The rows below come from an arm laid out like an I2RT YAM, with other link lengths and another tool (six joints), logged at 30 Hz.
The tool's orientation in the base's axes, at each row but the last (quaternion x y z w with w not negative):
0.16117 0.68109 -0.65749 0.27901
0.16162 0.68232 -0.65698 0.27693
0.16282 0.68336 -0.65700 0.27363
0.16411 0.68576 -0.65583 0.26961
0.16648 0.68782 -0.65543 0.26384
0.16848 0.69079 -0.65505 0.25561
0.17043 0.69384 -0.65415 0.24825
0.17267 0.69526 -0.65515 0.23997
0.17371 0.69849 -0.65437 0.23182
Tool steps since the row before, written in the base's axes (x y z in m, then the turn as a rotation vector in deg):
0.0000 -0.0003 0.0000 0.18 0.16 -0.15
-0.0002 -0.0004 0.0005 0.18 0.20 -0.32
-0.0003 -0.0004 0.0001 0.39 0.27 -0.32
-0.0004 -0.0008 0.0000 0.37 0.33 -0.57
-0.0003 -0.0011 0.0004 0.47 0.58 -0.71
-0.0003 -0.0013 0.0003 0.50 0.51 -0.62
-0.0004 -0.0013 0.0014 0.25 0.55 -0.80
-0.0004 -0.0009 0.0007 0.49 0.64 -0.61
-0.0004 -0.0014 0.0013 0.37 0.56 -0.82
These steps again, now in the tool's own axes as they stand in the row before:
0.0000 0.0000 0.0003 -0.08 0.24 -0.13
-0.0001 -0.0006 0.0004 0.02 0.38 -0.17
0.0002 -0.0003 0.0003 -0.16 0.51 -0.21
0.0004 -0.0003 0.0007 -0.01 0.70 -0.27
0.0001 -0.0006 0.0010 -0.03 0.90 -0.50
0.0002 -0.0005 0.0012 -0.10 0.83 -0.43
-0.0004 -0.0015 0.0012 0.20 0.85 -0.50
0.0000 -0.0009 0.0008 -0.11 0.83 -0.57
-0.0003 -0.0014 0.0013 0.11 0.93 -0.49

